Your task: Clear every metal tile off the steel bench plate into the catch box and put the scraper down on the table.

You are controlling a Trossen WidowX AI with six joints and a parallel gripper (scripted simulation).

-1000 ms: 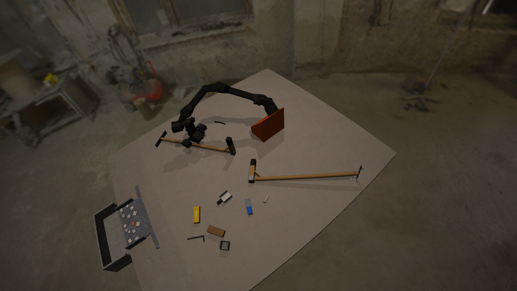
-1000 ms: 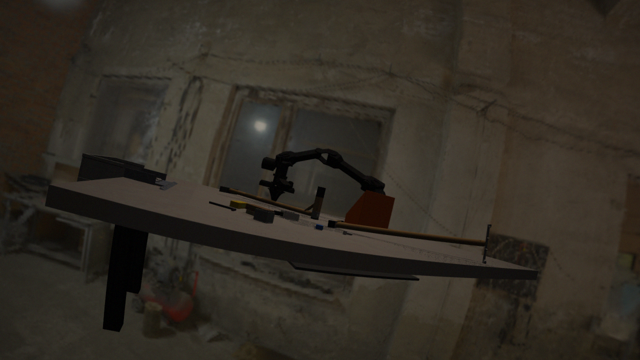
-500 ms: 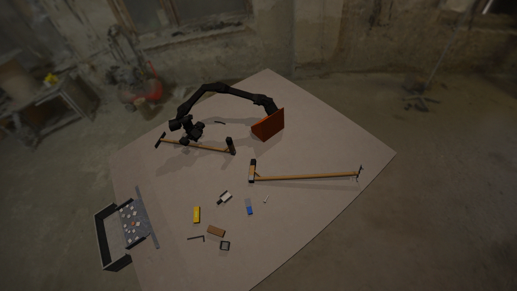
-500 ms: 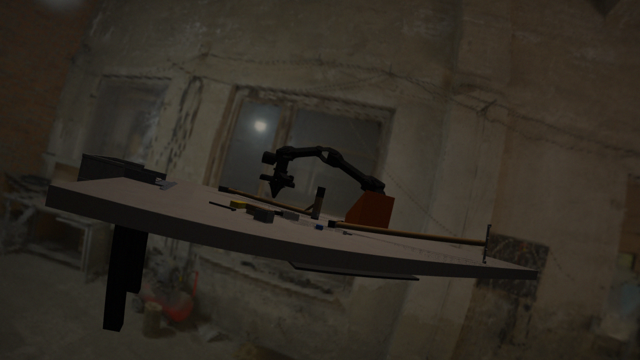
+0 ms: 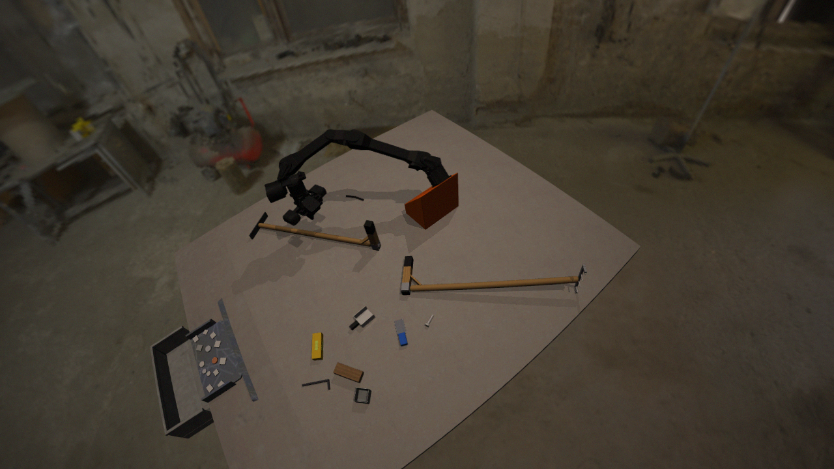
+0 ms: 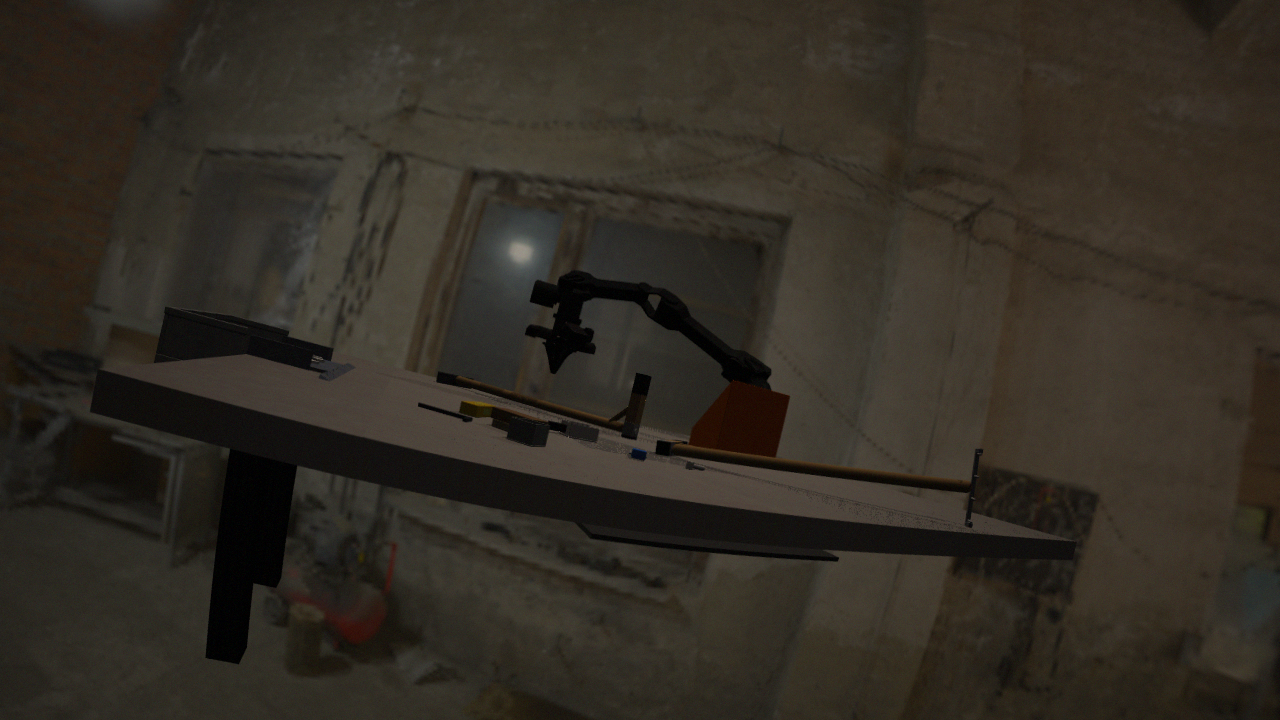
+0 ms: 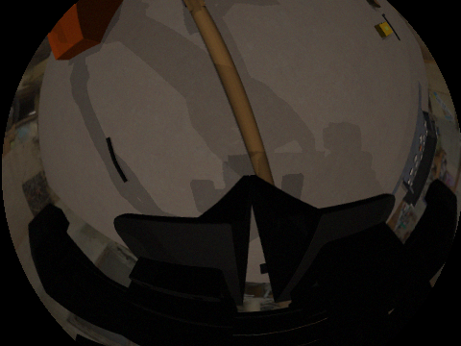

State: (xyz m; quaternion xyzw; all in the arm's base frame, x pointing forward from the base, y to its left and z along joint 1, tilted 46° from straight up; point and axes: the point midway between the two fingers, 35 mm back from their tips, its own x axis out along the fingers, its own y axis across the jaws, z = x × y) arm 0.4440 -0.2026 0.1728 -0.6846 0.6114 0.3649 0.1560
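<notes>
Right now the wooden-shafted scraper is 30 mm ahead of my gripper tip, 10 mm to the right of it and 40 mm below it. The rest, counted from my gripper tip: wooden block 220 mm ahead, 550 mm to the left, 90 mm below; yellow block 250 mm ahead, 410 mm to the left, 80 mm below; blue piece 20 mm ahead, 560 mm to the left, 90 mm below.
</notes>
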